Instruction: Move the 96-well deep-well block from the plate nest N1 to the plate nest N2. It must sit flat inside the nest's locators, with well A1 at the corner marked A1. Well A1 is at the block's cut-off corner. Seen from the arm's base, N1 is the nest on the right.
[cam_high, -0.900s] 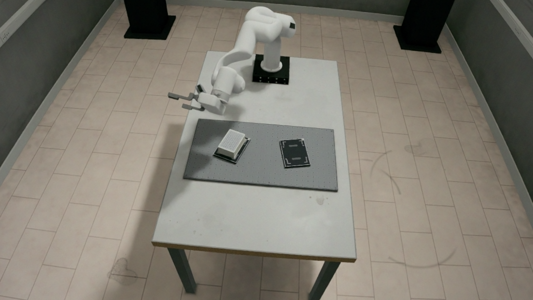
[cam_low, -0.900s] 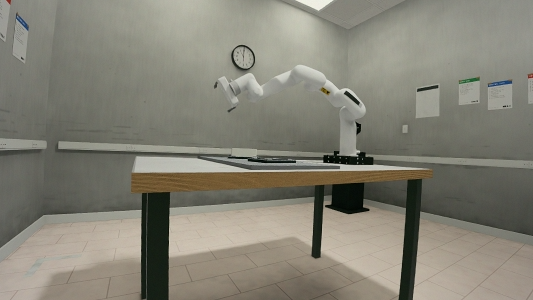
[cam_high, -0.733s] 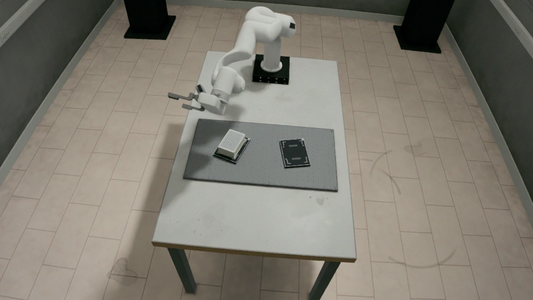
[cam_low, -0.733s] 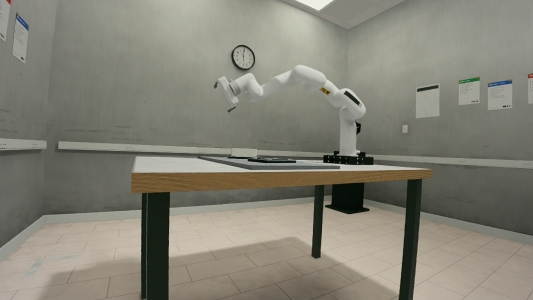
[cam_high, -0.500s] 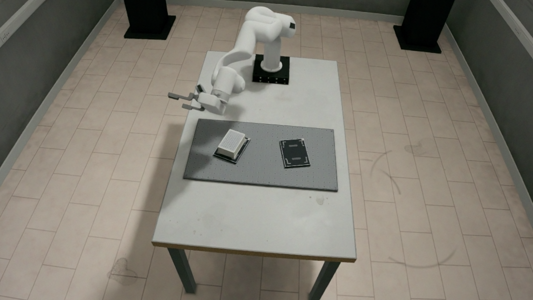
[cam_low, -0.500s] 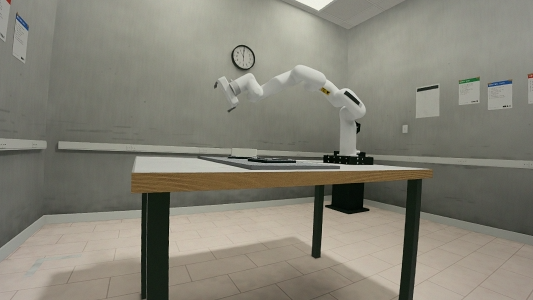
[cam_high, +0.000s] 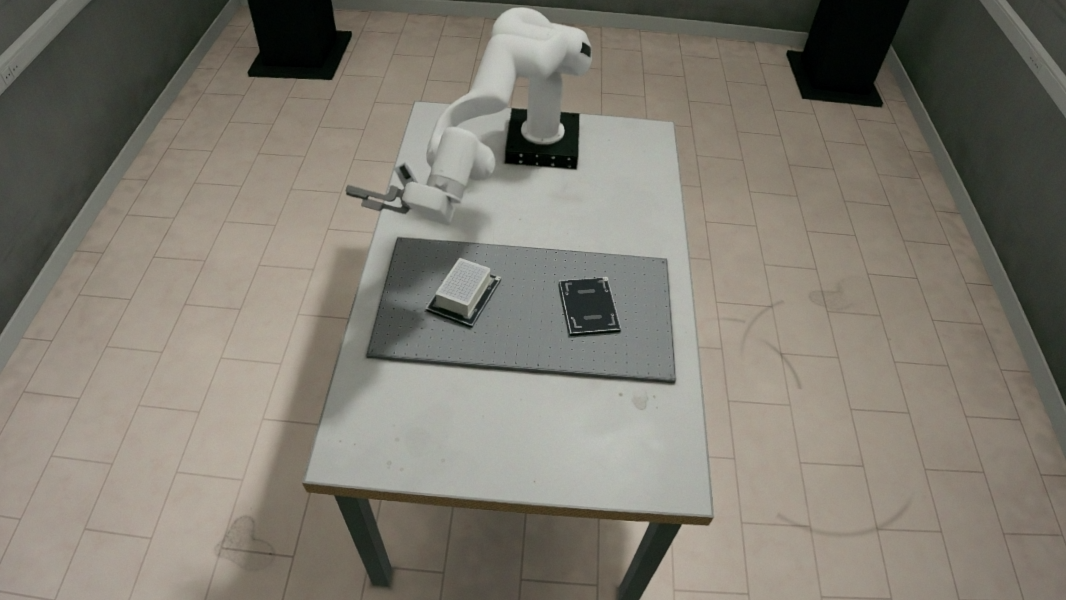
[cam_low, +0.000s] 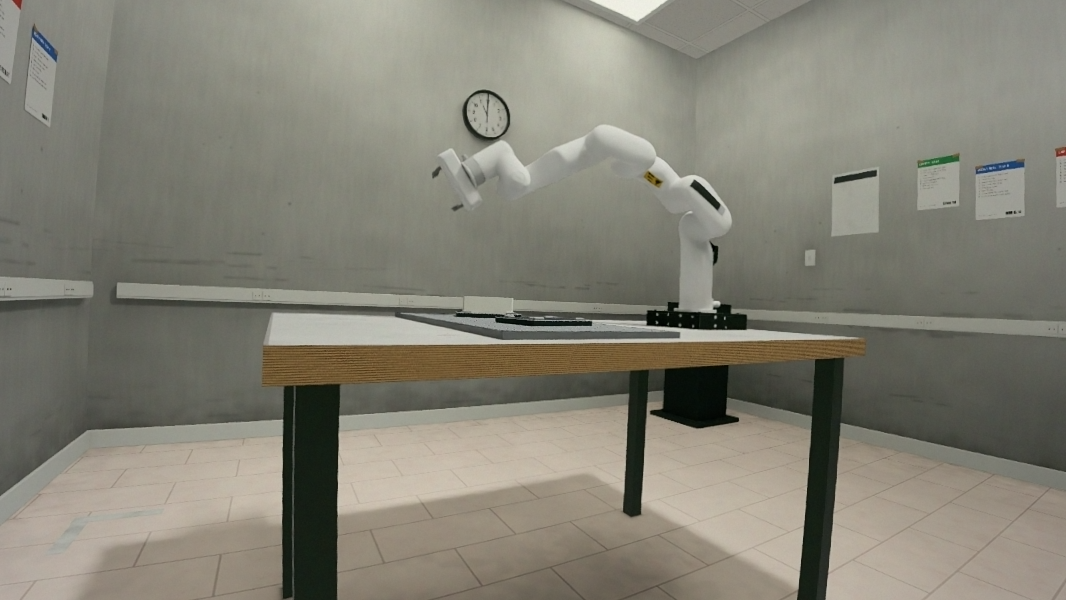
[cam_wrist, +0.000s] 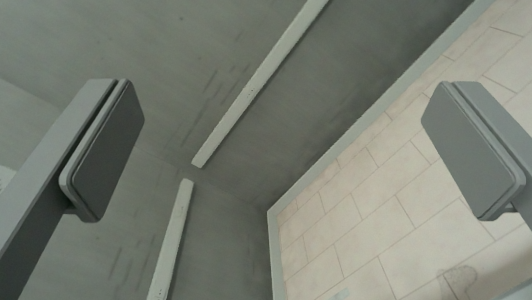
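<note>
Now: hand 7 cm past the white 96-well deep-well block, 18 cm to the right of it and 33 cm above it. Also, from my hand: grey perforated baseplate 6 cm behind, 33 cm to the left, 37 cm below.
</note>
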